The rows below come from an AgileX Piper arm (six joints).
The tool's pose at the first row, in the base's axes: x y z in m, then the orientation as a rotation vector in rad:
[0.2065, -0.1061, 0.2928, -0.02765, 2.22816, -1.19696]
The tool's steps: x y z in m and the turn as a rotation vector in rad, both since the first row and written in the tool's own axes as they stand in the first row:
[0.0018, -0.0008, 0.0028, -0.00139, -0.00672, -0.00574]
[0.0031, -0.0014, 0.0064, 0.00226, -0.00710, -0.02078]
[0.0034, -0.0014, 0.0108, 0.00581, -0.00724, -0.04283]
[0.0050, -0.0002, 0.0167, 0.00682, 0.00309, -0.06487]
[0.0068, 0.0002, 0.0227, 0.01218, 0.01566, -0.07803]
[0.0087, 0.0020, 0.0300, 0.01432, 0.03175, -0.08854]
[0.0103, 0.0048, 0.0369, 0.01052, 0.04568, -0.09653]
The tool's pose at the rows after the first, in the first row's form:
[0.2063, -0.1092, 0.2914, -0.03859, 2.22452, -1.19670]
[0.2069, -0.1126, 0.2897, -0.05419, 2.22545, -1.20864]
[0.2089, -0.1160, 0.2877, -0.07762, 2.22806, -1.22422]
[0.2110, -0.1202, 0.2836, -0.09609, 2.24117, -1.23981]
[0.2127, -0.1250, 0.2799, -0.10153, 2.25162, -1.25622]
[0.2154, -0.1300, 0.2746, -0.10324, 2.26654, -1.26864]
[0.2183, -0.1340, 0.2688, -0.10576, 2.28275, -1.27244]

